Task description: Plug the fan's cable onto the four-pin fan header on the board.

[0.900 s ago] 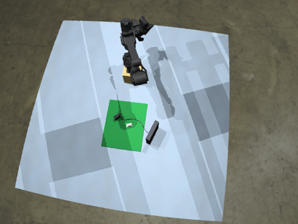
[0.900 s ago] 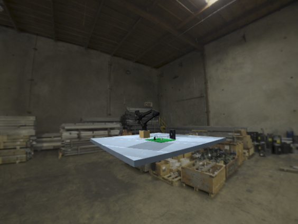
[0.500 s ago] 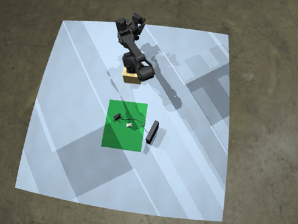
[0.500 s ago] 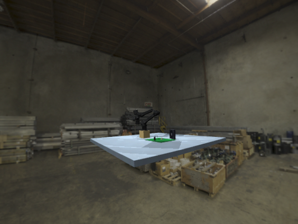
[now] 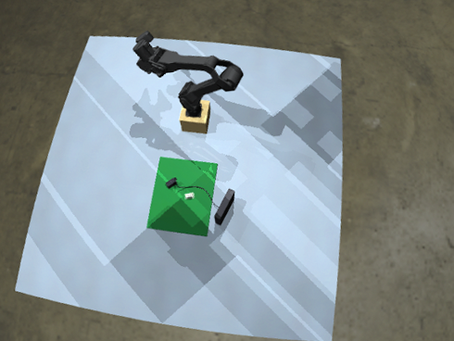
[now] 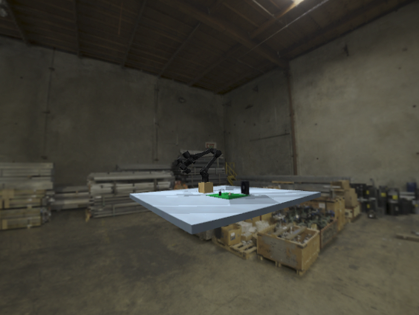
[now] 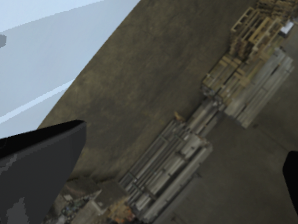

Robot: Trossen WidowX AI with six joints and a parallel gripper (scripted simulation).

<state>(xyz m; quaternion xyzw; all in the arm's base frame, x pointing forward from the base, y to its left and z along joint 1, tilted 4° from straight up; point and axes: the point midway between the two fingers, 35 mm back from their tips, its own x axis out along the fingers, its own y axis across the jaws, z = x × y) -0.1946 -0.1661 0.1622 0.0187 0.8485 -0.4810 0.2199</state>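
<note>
The black plug is 52 cm ahead of my gripper tip, 8 cm to the left of it and 22 cm below it. Round my gripper tip: green board 57 cm ahead, 13 cm to the left, 26 cm below; fan 62 cm ahead, 29 cm to the left, 19 cm below.
</note>
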